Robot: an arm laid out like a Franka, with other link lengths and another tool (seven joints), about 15 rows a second.
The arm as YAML. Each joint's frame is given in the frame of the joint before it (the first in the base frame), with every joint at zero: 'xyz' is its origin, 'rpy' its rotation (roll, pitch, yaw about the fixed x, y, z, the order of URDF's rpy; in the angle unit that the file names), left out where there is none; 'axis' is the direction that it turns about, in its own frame. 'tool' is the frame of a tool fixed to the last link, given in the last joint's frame.
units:
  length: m
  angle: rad
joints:
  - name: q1
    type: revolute
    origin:
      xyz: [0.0, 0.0, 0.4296]
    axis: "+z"
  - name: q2
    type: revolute
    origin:
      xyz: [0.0, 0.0, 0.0]
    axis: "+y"
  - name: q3
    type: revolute
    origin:
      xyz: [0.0, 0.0, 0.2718]
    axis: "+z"
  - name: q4
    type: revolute
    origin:
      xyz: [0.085, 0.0, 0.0]
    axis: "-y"
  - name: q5
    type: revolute
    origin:
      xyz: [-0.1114, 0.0, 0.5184]
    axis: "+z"
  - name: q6
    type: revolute
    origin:
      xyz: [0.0, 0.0, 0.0]
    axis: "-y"
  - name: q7
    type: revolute
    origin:
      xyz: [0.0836, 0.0, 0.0]
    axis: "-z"
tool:
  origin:
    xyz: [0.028, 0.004, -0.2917]
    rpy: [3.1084, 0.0, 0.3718]
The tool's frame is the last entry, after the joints.
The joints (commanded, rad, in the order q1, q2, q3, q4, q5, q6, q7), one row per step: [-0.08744, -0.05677, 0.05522, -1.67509, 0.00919, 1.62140, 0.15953]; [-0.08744, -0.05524, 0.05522, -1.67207, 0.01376, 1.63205, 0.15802]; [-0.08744, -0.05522, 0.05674, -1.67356, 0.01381, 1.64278, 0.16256]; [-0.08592, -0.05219, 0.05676, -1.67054, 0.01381, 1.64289, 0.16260]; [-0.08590, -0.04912, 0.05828, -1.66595, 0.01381, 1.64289, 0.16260]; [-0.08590, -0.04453, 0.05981, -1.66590, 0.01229, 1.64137, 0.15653]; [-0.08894, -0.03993, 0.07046, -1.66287, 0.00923, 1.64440, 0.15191]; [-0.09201, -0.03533, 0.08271, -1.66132, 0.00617, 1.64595, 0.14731]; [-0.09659, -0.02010, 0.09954, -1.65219, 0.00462, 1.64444, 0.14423]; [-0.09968, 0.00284, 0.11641, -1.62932, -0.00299, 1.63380, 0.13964]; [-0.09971, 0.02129, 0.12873, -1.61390, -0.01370, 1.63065, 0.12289]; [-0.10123, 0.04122, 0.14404, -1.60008, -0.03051, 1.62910, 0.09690]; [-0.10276, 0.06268, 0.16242, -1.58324, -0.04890, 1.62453, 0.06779]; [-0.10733, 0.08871, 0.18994, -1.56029, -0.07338, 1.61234, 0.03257]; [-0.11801, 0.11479, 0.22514, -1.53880, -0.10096, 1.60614, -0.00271]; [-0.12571, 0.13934, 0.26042, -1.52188, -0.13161, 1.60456, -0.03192]
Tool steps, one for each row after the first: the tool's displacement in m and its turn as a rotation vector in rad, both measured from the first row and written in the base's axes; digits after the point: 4 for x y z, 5 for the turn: [0.0039, 0.0012, 0.0021, 0.00423, -0.01230, 0.00122]; [0.0067, 0.0021, 0.0024, 0.00397, -0.02147, -0.00191]; [0.0076, 0.0031, 0.0022, 0.00416, -0.02157, -0.00040]; [0.0088, 0.0042, 0.0029, 0.00423, -0.02309, 0.00115]; [0.0087, 0.0050, -0.0005, 0.00303, -0.01705, 0.00884]; [0.0106, 0.0097, -0.0015, -0.00021, -0.01842, 0.02123]; [0.0117, 0.0155, -0.0036, -0.00330, -0.01684, 0.03519]; [0.0142, 0.0239, -0.0089, -0.00369, -0.00927, 0.05065]; [0.0173, 0.0317, -0.0120, -0.00874, 0.00137, 0.06955]; [0.0206, 0.0380, -0.0157, -0.01696, 0.00748, 0.09924]; [0.0240, 0.0439, -0.0214, -0.03039, 0.01519, 0.14006]; [0.0271, 0.0516, -0.0266, -0.04427, 0.02445, 0.18705]; [0.0292, 0.0620, -0.0319, -0.06157, 0.03972, 0.24616]; [0.0326, 0.0727, -0.0371, -0.07985, 0.05021, 0.30692]; [0.0360, 0.0848, -0.0434, -0.10013, 0.05850, 0.36498]
